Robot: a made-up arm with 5 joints.
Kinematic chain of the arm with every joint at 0, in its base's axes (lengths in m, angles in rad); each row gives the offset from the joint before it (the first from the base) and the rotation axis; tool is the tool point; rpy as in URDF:
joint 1: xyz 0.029 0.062 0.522 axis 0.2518 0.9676 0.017
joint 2: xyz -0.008 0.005 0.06 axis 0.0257 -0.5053 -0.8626
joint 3: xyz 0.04 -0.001 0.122 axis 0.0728 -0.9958 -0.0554
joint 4: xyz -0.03 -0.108 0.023 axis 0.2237 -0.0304 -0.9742
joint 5: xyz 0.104 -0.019 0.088 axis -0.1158 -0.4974 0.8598
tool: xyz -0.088 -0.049 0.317 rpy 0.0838 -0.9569 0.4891
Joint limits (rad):
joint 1: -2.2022..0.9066
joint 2: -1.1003..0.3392
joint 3: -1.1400..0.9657
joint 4: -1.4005..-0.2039
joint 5: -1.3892..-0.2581
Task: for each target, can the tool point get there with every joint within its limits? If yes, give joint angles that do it. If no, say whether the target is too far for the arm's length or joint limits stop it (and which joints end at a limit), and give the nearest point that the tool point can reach.
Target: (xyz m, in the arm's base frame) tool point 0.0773 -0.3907 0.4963
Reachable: no: joint limits stop it (at a limit: joint 1, joint 3, joint 4, joint 5) | nearest point 0.3916 -0.2788 0.7913 | short by 0.445 m
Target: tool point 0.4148 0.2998 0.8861
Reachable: yes | joints 0.0321 -0.5230 -0.6648 -1.0108 -0.8529
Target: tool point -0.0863 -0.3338 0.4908
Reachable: no: joint limits stop it (at a limit: joint 1, joint 3, joint 4, joint 5) | nearest point -0.3643 -0.0912 0.1443 | short by 0.506 m
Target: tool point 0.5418 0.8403 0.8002
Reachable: no: too far | nearest point 0.3676 0.4805 0.7252 | short by 0.407 m
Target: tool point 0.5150 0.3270 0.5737
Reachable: yes | joints 0.3003 -0.6883 -0.9709 -0.5332 -0.9018
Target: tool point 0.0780 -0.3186 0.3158
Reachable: no: joint limits stop it (at a limit: joint 1, joint 2, joint 3, joint 4, joint 5) | nearest point 0.4962 -0.2033 0.3420 | short by 0.435 m
